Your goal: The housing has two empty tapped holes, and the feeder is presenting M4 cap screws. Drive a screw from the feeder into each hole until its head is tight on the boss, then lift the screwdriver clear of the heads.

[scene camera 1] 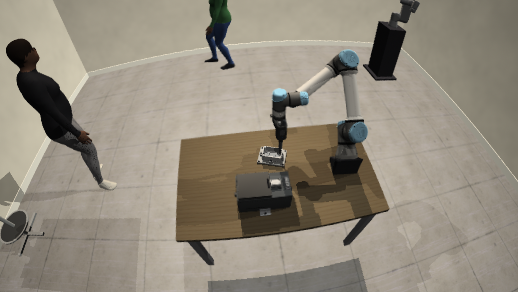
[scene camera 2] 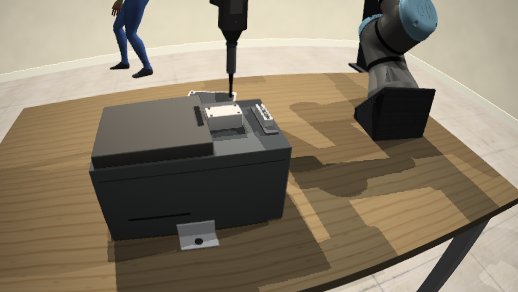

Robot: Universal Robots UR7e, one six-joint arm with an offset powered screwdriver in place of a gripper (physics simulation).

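The light grey housing [scene camera 1: 270, 159] [scene camera 2: 200, 92] lies on the table behind the feeder; in the scene camera 2 view the feeder hides most of it. My screwdriver [scene camera 1: 280, 151] [scene camera 2: 231, 94] points straight down, with its bit tip at the right side of the housing. Contact with a boss cannot be made out, and neither the tapped holes nor a screw at the tip can be told at this size. The dark feeder [scene camera 1: 253, 188] [scene camera 2: 190, 195] stands in front. Its pale screw strip [scene camera 2: 263, 114] holds several small screws at the top right.
A white block [scene camera 1: 275, 182] [scene camera 2: 223, 116] sits on the feeder's top. My arm's black base [scene camera 1: 346, 165] [scene camera 2: 404, 114] stands at the table's right. A person in black [scene camera 1: 45, 100] stands left of the table, and a person in green [scene camera 1: 220, 12] is behind it.
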